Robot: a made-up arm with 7 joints. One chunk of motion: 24 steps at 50 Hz.
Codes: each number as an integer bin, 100 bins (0 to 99) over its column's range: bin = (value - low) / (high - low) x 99, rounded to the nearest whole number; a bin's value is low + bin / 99 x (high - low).
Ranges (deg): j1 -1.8..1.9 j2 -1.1..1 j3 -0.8..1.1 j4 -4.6..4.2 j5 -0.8..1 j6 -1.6..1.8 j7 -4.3..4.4
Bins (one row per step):
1: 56 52 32 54 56 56 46
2: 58 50 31 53 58 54 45
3: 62 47 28 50 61 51 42
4: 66 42 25 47 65 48 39
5: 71 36 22 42 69 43 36
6: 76 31 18 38 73 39 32
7: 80 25 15 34 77 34 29
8: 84 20 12 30 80 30 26
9: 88 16 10 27 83 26 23
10: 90 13 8 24 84 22 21
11: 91 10 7 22 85 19 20
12: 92 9 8 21 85 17 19
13: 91 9 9 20 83 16 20
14: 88 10 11 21 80 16 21
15: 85 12 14 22 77 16 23
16: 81 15 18 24 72 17 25
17: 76 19 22 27 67 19 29
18: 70 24 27 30 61 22 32
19: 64 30 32 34 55 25 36
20: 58 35 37 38 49 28 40
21: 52 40 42 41 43 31 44
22: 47 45 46 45 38 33 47
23: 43 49 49 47 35 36 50
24: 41 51 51 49 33 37 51
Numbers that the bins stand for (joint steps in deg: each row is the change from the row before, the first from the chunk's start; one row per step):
1: 0.293 0.003 -0.186 0.200 0.218 0.323 -0.258
2: 0.368 -0.039 -0.205 0.111 0.255 0.255 -0.345
3: 0.517 -0.103 -0.263 -0.156 0.309 0.152 -0.609
4: 0.667 -0.209 -0.320 -0.422 0.382 0.048 -0.873
5: 0.854 -0.336 -0.378 -0.867 0.455 -0.123 -1.136
6: 1.040 -0.442 -0.455 -1.222 0.527 -0.261 -1.488
7: 1.190 -0.570 -0.512 -1.578 0.600 -0.432 -1.752
8: 1.339 -0.676 -0.570 -1.933 0.655 -0.570 -2.015
9: 1.489 -0.761 -0.608 -2.200 0.709 -0.707 -2.279
10: 1.564 -0.824 -0.646 -2.467 0.727 -0.844 -2.455
11: 1.601 -0.888 -0.666 -2.644 0.745 -0.947 -2.542
12: 1.638 -0.909 -0.646 -2.733 0.745 -1.016 -2.630
13: 1.601 -0.909 -0.627 -2.822 0.709 -1.051 -2.542
14: 1.489 -0.888 -0.589 -2.733 0.655 -1.051 -2.455
15: 1.377 -0.845 -0.531 -2.644 0.600 -1.051 -2.279
16: 1.227 -0.782 -0.455 -2.467 0.509 -1.016 -2.103
17: 1.040 -0.697 -0.378 -2.200 0.418 -0.947 -1.752
18: 0.816 -0.591 -0.282 -1.933 0.309 -0.844 -1.488
19: 0.592 -0.464 -0.186 -1.578 0.200 -0.741 -1.136
20: 0.368 -0.358 -0.090 -1.222 0.091 -0.638 -0.785
21: 0.143 -0.252 0.006 -0.956 -0.018 -0.535 -0.433
22: -0.043 -0.145 0.083 -0.600 -0.109 -0.467 -0.170
23: -0.193 -0.061 0.140 -0.422 -0.164 -0.364 0.094
24: -0.268 -0.018 0.179 -0.244 -0.200 -0.329 0.182

